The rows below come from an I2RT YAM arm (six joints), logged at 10 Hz.
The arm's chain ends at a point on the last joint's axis. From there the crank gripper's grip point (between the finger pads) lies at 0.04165 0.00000 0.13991 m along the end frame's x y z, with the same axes.
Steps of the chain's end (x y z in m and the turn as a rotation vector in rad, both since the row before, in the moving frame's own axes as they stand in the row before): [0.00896, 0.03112, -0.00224, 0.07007, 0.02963, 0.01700]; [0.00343, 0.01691, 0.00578, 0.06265, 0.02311, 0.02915]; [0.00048, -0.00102, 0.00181, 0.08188, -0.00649, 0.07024]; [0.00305, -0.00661, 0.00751, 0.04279, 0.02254, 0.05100]
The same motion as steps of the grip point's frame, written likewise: [0.01316, 0.02211, -0.00385, 0.07007, 0.02963, 0.01700]; [0.00676, 0.00944, 0.00454, 0.06265, 0.02311, 0.02915]; [-0.00013, -0.00958, 0.00173, 0.08188, -0.00649, 0.07024]; [0.00629, -0.01037, 0.00645, 0.04279, 0.02254, 0.05100]
